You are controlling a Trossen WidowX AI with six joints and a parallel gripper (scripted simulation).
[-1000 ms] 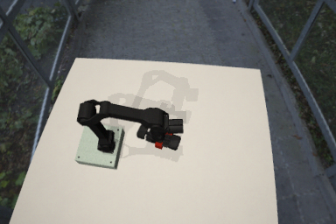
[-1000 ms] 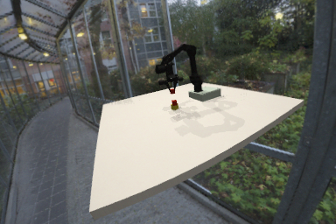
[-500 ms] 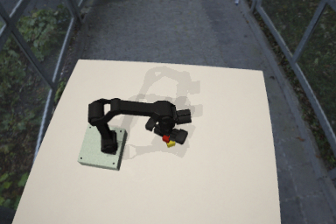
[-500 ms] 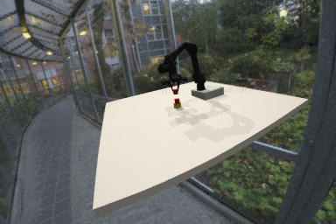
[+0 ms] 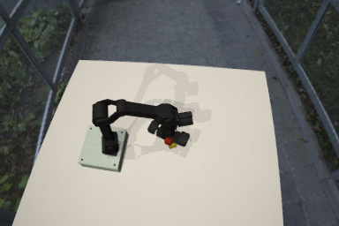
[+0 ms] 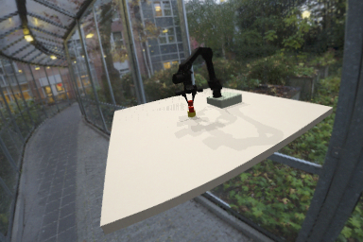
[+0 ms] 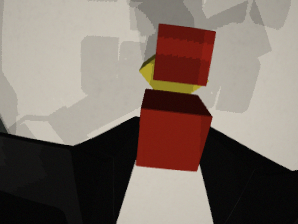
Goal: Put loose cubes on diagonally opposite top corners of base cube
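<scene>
Right now my gripper tip is 10 mm short of the yellow base cube, 20 mm to the right of it and 70 mm above it. Also, from my gripper tip: red cube (right at my gripper tip).
</scene>
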